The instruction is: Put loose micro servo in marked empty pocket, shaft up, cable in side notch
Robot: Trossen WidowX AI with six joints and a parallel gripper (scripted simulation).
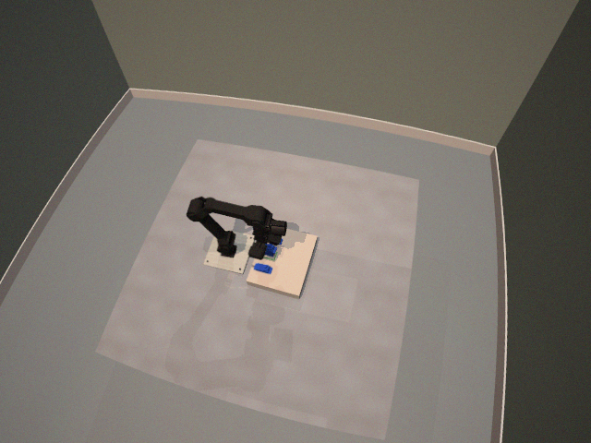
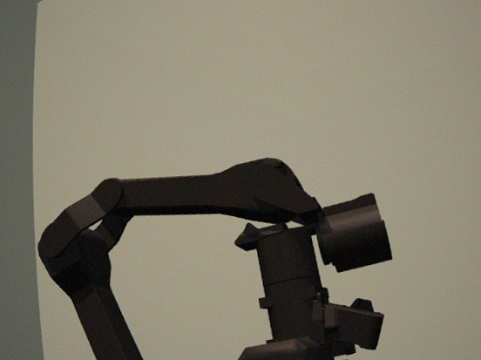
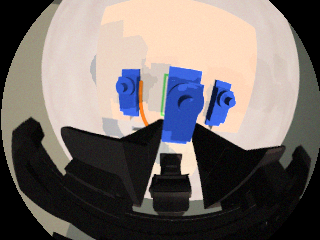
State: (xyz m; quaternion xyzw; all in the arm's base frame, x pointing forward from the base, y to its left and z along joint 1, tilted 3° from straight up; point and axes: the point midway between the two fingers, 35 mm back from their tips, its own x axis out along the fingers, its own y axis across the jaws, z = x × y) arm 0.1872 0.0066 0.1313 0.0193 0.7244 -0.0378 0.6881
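Right now the tan deck is 12 cm ahead of my gripper tip, 1 cm to the right of it and 9 cm below it.
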